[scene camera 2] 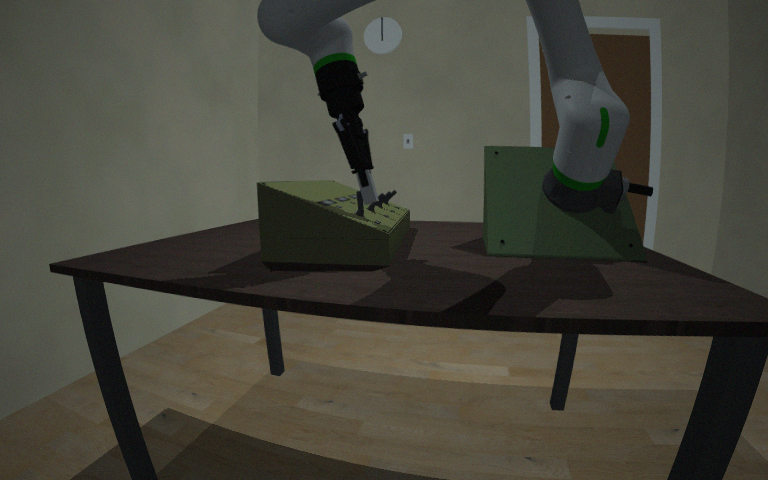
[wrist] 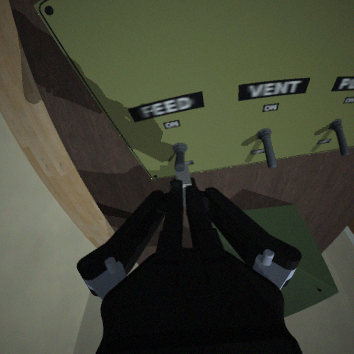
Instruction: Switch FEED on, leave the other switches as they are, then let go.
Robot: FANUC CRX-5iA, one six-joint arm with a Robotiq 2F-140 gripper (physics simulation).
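Places are measured from the arm's base along level axes (x right, y ahead, z up), in centimetres.
Pixels of known places: gripper, fingertip midpoint: [scene camera 2: 371,202] [wrist: 181,172]; arm's base at its link origin: [scene camera 2: 572,189].
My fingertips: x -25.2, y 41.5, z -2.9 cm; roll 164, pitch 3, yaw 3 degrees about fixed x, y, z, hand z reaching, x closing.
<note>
For each thing: its top centre in the pictures, then the offset to it from my fingertips. Level surfaces: height alone.
- FEED lever at its top centre: [wrist: 179,169] [scene camera 2: 360,190] dx -0.4, dy +2.4, dz +2.5 cm
- VENT lever at its top centre: [wrist: 274,158] dx +11.6, dy +3.9, dz +1.5 cm
- third lever at its top centre: [wrist: 350,146] dx +23.3, dy +6.7, dz +1.5 cm
- dark table at its surface level: dz -11.2 cm
The FEED lever [scene camera 2: 360,203] [wrist: 180,156] stands at the near edge of the green sloped switch box [scene camera 2: 322,243] [wrist: 125,45]. It stands more upright than the other levers, which lean toward the box's low edge, away from their ON marks. The VENT lever [wrist: 269,150] and a third lever [wrist: 340,137], its label cut off, show beside it in the wrist view. My gripper [scene camera 2: 369,200] [wrist: 181,172] is shut with nothing between its fingers. Its tips are close against the low-edge side of the FEED lever; whether they touch is hard to tell.
A second green box [scene camera 2: 515,203] [wrist: 312,275] stands on the right of the dark table [scene camera 2: 169,266], partly behind a lower part of the arm [scene camera 2: 589,130]. A clock [scene camera 2: 382,35] and a door [scene camera 2: 631,113] are at the back wall.
</note>
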